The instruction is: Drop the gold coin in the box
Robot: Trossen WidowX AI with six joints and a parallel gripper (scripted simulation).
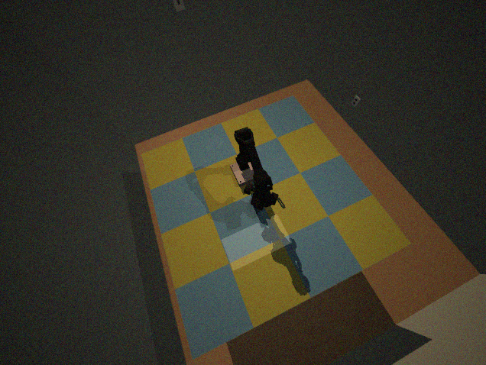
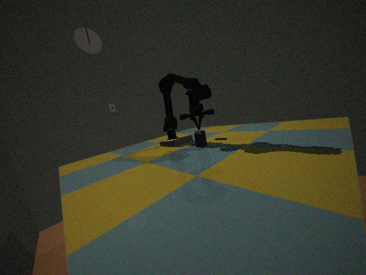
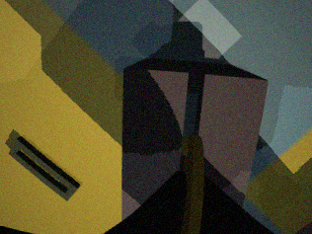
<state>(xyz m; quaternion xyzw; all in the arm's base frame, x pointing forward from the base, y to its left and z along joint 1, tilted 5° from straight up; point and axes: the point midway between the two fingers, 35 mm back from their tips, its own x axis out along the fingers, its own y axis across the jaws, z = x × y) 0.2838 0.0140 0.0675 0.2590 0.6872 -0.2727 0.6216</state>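
My gripper tip is now 10 mm below the gold coin.
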